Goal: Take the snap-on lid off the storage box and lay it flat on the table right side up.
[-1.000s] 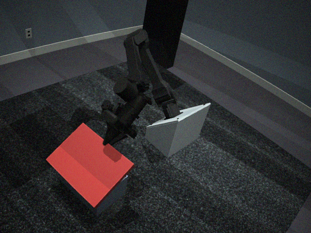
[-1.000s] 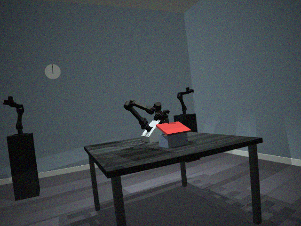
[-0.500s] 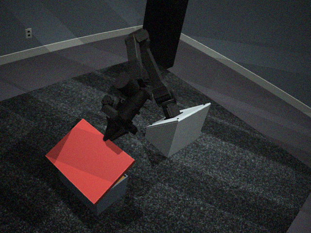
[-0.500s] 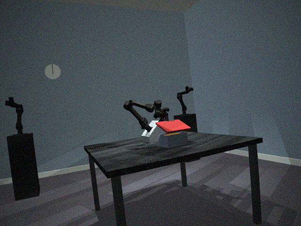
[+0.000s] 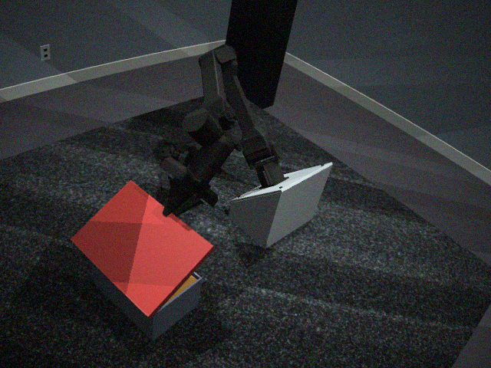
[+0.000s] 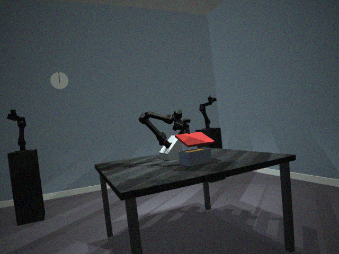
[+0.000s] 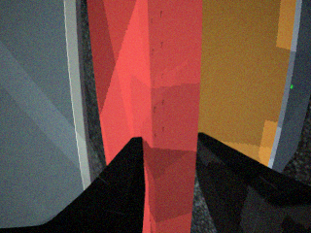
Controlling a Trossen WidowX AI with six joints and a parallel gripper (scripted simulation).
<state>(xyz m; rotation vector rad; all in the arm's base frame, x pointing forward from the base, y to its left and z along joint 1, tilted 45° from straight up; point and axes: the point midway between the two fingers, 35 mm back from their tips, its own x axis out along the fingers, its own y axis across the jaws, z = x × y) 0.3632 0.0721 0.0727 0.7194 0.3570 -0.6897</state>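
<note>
The red lid lies 7 cm ahead of my gripper tip and 3 cm below it. From my gripper tip the other things lie so: storage box 17 cm below, 6 cm ahead.
</note>
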